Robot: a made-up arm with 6 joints. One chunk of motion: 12 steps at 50 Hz.
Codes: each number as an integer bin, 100 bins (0 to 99) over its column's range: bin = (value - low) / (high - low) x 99, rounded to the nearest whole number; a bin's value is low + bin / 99 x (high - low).
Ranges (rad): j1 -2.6..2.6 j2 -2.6..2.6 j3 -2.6..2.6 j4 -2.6..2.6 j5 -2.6..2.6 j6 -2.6..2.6
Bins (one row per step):
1: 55 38 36 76 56 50
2: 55 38 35 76 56 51
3: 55 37 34 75 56 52
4: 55 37 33 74 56 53
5: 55 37 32 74 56 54
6: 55 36 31 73 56 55
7: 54 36 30 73 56 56
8: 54 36 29 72 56 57
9: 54 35 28 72 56 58
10: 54 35 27 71 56 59
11: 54 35 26 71 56 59
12: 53 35 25 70 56 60
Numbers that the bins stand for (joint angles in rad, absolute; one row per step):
1: 0.2889 -0.6040 -0.7091 1.3919 0.3414 0.0263
2: 0.2889 -0.6040 -0.7616 1.3919 0.3414 0.0788
3: 0.2889 -0.6566 -0.8141 1.3394 0.3414 0.1313
4: 0.2889 -0.6566 -0.8667 1.2869 0.3414 0.1838
5: 0.2889 -0.6566 -0.9192 1.2869 0.3414 0.2364
6: 0.2889 -0.7091 -0.9717 1.2343 0.3414 0.2889
7: 0.2364 -0.7091 -1.0242 1.2343 0.3414 0.3414
8: 0.2364 -0.7091 -1.0768 1.1818 0.3414 0.3939
9: 0.2364 -0.7616 -1.1293 1.1818 0.3414 0.4465
10: 0.2364 -0.7616 -1.1818 1.1293 0.3414 0.4990
11: 0.2364 -0.7616 -1.2343 1.1293 0.3414 0.4990
12: 0.1838 -0.7616 -1.2869 1.0768 0.3414 0.5515

